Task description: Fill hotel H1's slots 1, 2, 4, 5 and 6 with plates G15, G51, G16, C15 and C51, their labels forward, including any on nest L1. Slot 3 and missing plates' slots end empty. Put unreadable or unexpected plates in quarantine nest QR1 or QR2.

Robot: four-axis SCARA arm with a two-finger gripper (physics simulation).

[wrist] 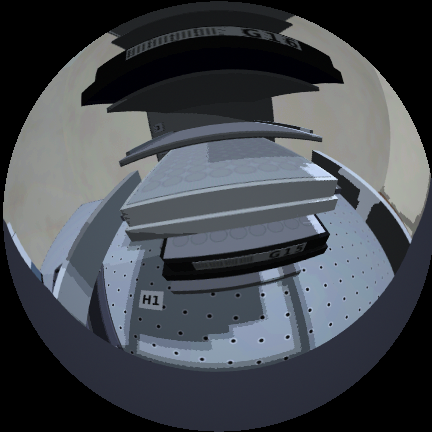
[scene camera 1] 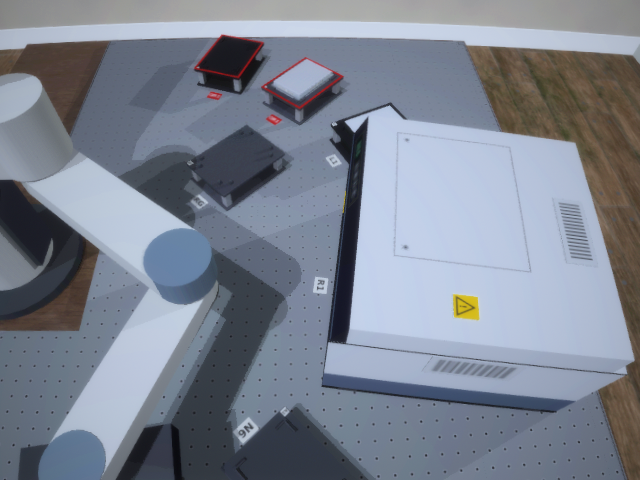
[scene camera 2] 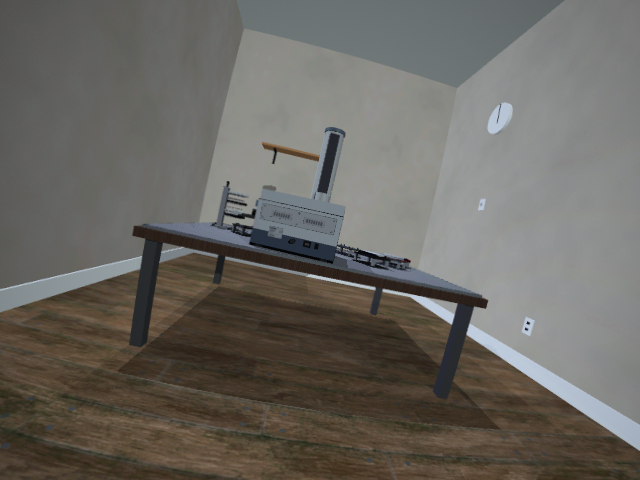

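Seen in the pictures: gripper, fingertip midpoint: (wrist: 229, 161) (scene camera 2: 232, 212); arm's base, origin of the base link: (scene camera 1: 19, 261).
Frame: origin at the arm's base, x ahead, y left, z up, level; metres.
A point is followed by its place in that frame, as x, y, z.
Note:
In the wrist view, my gripper (wrist: 229, 161) {0.329, -0.551, 0.118} is open, its fingers wide apart on either side of a pale grey plate (wrist: 235, 205) {0.322, -0.476, 0.129}. This plate is in hotel H1, directly above black-skirted plate G15 (wrist: 247, 260) {0.318, -0.473, 0.102}, whose label faces me. The pale plate's near side shows no label. An empty shelf (wrist: 225, 131) {0.325, -0.497, 0.149} is above it, and black plate G16 (wrist: 215, 55) is higher up, label facing me. Hotel H1 (scene camera 2: 223, 206) {0.416, -0.594, 0.143} also shows in scene view 2. In scene view 1, a white plate (scene camera 1: 303, 77) {0.560, 0.447, 0.077} lies on one red-edged quarantine nest; the other (scene camera 1: 230, 55) {0.378, 0.561, 0.063} is empty.
Nest L1 (scene camera 1: 337, 129) {0.630, 0.283, 0.063}, bearing something white, is partly hidden behind the big white machine (scene camera 1: 460, 206) {0.761, -0.083, 0.256} at R1. The dark nest RG (scene camera 1: 237, 160) {0.421, 0.193, 0.063} stands left of L1. Another dark nest (scene camera 1: 305, 449) {0.544, -0.352, 0.063} is at the front. The arm (scene camera 1: 139, 356) {0.355, -0.273, 0.230} spans the left side.

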